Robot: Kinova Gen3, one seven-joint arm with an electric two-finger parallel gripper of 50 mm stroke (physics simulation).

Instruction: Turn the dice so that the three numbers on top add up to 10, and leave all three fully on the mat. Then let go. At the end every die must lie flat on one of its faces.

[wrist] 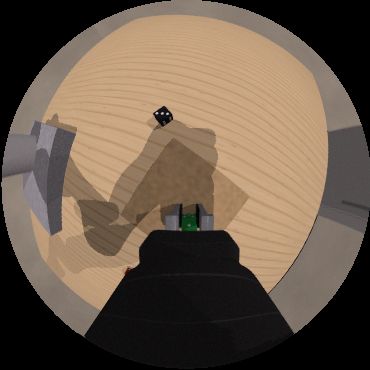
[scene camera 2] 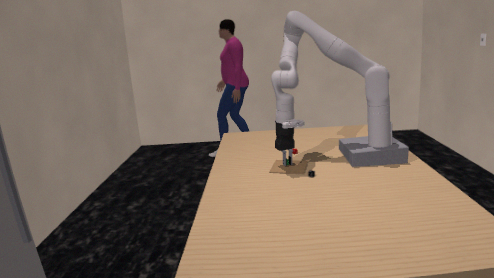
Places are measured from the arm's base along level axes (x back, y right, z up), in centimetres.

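Pixels of known places: gripper, fingertip midpoint: (wrist: pixel 188 211) (scene camera 2: pixel 287 164); arm's base, origin of the base link: (wrist: pixel 30 153) (scene camera 2: pixel 379 144).
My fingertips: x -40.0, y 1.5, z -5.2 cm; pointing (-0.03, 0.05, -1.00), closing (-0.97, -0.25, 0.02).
For each thing: its top centre in the pictures, then the offset to it from my fingertips. "pt": a spot on its surface instead. Level surfaces: height alone.
- green die, middle of its top: (wrist: pixel 188 225) (scene camera 2: pixel 285 159) dx -0.3, dy +1.3, dz +1.8 cm
- brown mat, surface spot: (wrist: pixel 230 195) (scene camera 2: pixel 276 170) pt dx -5.3, dy -3.4, dz -0.7 cm
- black die, middle of its top: (wrist: pixel 161 113) (scene camera 2: pixel 311 171) dx +6.8, dy -11.9, dz +0.9 cm
- red die, middle of its top: (scene camera 2: pixel 294 149) dx +7.0, dy +16.0, dz +0.9 cm
- wooden table, its level: dz -1.1 cm
My gripper (scene camera 2: pixel 288 160) (wrist: pixel 188 211) is shut on the green die (scene camera 2: pixel 287 162) (wrist: pixel 189 223), over the brown mat (scene camera 2: pixel 276 170) (wrist: pixel 230 195). Whether the die touches the mat is hard to tell. The black die (scene camera 2: pixel 311 174) (wrist: pixel 163 116) lies on the table off the mat, near a corner of it; in the wrist view one of its faces shows a row of white pips. The red die (scene camera 2: pixel 295 151) (wrist: pixel 128 271) lies on the table behind the mat in the scene view; in the wrist view it is partly hidden by the gripper body. Its top number cannot be read.
The wooden table (scene camera 2: pixel 340 215) (wrist: pixel 240 75) carries the arm's grey base (scene camera 2: pixel 372 153) (wrist: pixel 60 180), at the right in the scene view and at the left in the wrist view. A person (scene camera 2: pixel 233 65) stands behind the table. The arm's shadow falls across the mat.
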